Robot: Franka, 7 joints.
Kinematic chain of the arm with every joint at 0, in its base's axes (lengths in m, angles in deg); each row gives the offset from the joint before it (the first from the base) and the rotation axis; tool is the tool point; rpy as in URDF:
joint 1: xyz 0 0 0.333 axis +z
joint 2: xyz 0 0 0 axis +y
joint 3: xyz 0 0 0.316 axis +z
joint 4: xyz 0.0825 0 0 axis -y
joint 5: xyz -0.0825 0 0.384 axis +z
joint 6: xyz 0 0 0 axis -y
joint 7: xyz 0.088 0 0 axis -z
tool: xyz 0 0 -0.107 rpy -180 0 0
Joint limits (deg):
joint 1: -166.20..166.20
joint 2: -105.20..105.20
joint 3: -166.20..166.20
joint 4: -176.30..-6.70
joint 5: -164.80..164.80
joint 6: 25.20..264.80
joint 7: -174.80..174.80
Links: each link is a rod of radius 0.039 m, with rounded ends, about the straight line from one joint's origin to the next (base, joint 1, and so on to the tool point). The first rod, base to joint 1, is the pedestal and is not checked.
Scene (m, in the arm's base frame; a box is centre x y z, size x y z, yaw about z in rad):
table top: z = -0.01
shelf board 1: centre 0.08 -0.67 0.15 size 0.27 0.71 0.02 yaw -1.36
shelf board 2: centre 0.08 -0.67 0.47 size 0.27 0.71 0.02 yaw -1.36
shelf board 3: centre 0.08 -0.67 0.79 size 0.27 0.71 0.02 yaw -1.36
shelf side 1: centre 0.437 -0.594 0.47 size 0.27 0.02 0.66 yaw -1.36
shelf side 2: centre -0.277 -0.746 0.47 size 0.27 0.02 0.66 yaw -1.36
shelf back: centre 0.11 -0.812 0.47 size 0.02 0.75 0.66 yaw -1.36
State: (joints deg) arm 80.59 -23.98 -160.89 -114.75 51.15 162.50 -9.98
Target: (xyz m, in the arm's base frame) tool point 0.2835 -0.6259 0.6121
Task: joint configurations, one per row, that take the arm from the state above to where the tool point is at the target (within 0.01 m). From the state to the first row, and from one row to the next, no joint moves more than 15 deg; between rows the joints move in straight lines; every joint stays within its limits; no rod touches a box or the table.
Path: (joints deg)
1: 80.42 -12.76 -161.41 -128.79 52.80 162.44 -9.98
2: 80.25 -1.54 -161.94 -142.84 54.46 162.39 -9.98
3: 80.09 9.67 -162.46 -156.88 56.11 162.33 -9.98
4: 89.00 21.23 -158.72 -147.05 55.32 163.49 -9.98
5: 97.92 32.78 -154.98 -137.23 54.52 164.66 -9.98
6: 96.48 20.55 -153.81 -125.10 52.88 164.19 -9.98
7: 95.04 8.32 -152.64 -112.97 51.24 163.72 -9.98
8: 93.61 -3.92 -151.46 -100.84 49.59 163.25 -9.98
9: 92.17 -16.15 -150.29 -88.72 47.95 162.79 -9.98

